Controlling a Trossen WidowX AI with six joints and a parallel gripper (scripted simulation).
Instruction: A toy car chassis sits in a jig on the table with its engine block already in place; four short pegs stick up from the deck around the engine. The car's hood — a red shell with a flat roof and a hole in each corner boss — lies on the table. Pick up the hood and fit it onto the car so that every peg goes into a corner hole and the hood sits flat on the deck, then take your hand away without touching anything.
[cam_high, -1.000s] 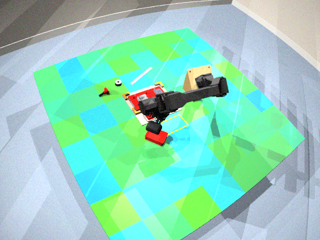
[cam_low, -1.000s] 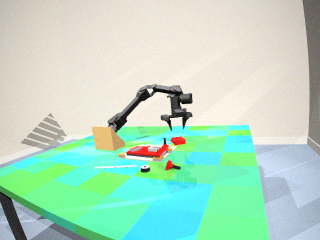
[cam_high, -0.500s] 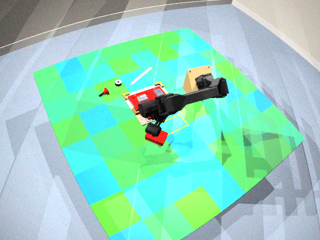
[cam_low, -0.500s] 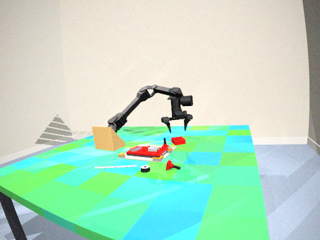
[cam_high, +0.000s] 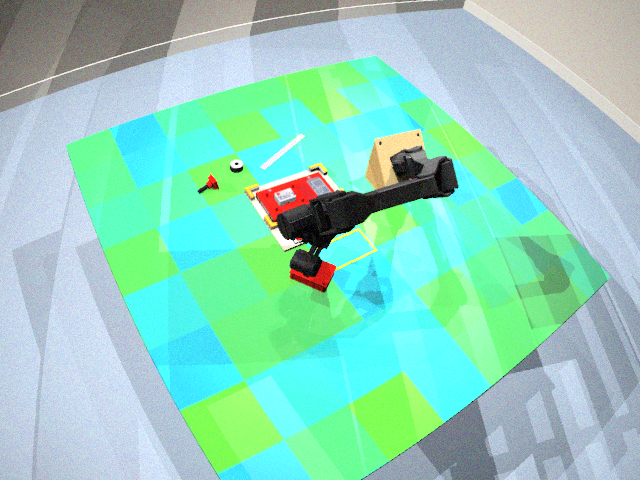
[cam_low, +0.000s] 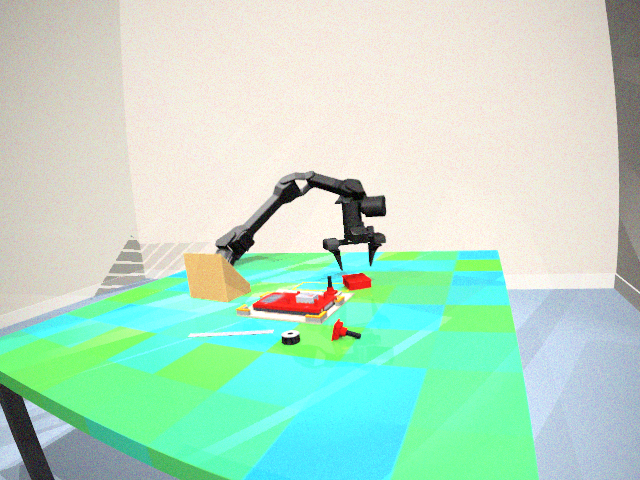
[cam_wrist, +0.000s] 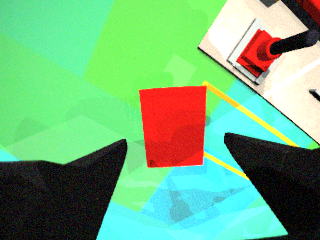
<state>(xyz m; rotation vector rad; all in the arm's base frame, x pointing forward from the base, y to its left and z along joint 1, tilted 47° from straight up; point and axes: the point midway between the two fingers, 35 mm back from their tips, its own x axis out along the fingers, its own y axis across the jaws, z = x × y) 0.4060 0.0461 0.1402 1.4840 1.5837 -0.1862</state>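
Now: gripper tip 4 cm above the red hood. Also, from my gripper tip: black-and-white wheel 42 cm to the right, 4 cm below, 4 cm behind.
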